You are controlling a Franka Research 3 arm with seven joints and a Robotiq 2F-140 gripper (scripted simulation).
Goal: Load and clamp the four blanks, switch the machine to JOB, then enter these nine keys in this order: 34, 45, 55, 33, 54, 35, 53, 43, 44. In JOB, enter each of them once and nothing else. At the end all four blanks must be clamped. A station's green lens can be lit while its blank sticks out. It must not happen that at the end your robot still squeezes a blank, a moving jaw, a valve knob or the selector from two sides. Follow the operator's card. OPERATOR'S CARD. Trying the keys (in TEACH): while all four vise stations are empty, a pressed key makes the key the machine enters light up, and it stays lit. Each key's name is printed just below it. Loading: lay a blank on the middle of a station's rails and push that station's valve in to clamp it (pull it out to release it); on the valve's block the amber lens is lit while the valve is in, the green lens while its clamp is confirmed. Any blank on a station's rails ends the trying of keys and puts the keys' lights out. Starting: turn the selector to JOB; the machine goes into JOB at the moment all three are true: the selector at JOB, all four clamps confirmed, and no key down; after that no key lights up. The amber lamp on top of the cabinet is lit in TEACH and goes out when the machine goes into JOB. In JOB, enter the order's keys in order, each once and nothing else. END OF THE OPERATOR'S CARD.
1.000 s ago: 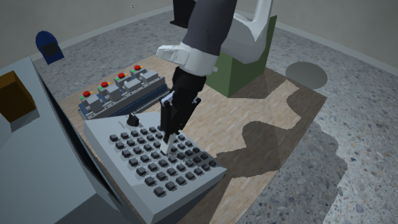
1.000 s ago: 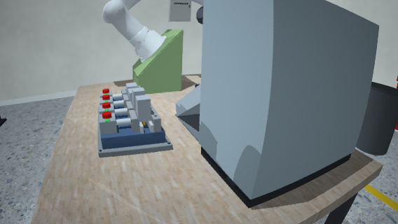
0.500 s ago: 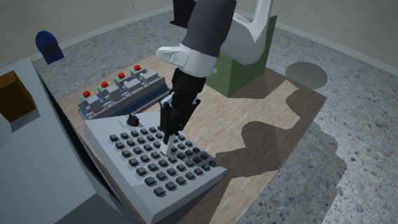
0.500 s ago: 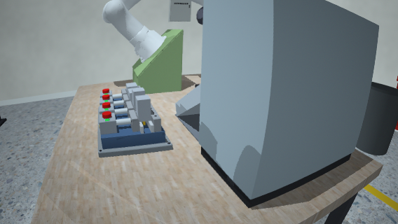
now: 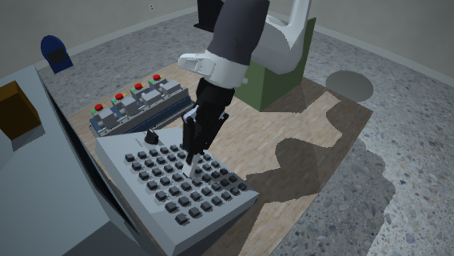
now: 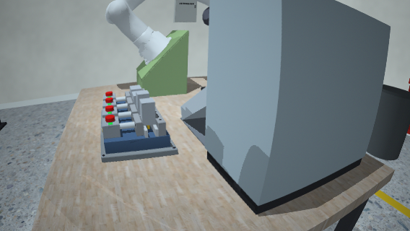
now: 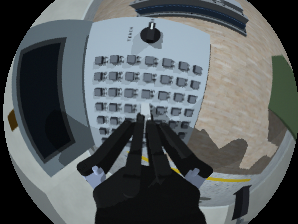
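Now: hand 3 cm to the right of the key, 3 cm above it and 2 cm short of it. Round my hand: grey keypad 6 cm below, 5 cm to the right, 4 cm ahead; then black selector knob 16 cm to the right, 2 cm below, 1 cm ahead.
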